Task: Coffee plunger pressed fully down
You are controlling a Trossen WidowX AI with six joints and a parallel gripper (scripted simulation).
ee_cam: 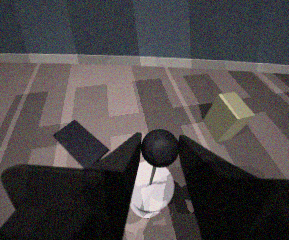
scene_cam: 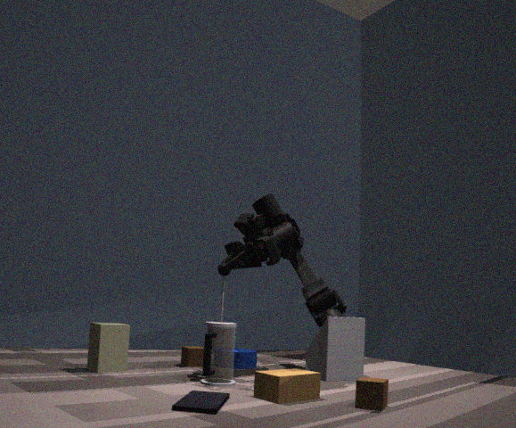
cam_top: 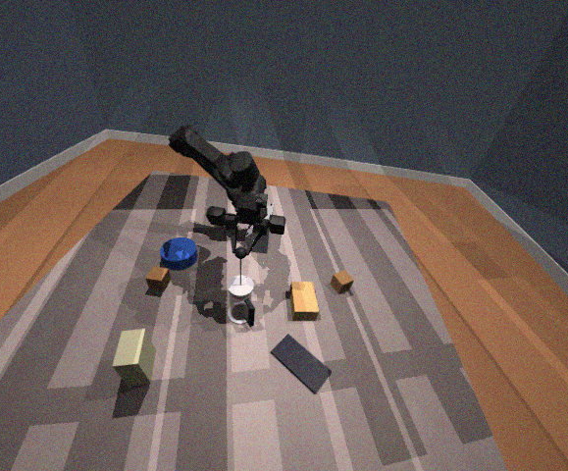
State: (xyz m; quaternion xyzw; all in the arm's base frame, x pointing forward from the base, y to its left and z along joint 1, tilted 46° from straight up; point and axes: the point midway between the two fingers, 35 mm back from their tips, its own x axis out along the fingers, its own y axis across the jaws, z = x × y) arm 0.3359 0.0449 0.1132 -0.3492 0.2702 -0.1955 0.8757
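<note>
Now: the coffee press 130 mm below my gripper tip, 10 mm to the left of it and 10 mm ahead of it. Round my gripper tip: blue disc 230 mm to the right, 230 mm below, 230 mm behind; then dark flat slab 250 mm below, 170 mm to the left, 140 mm ahead.
</note>
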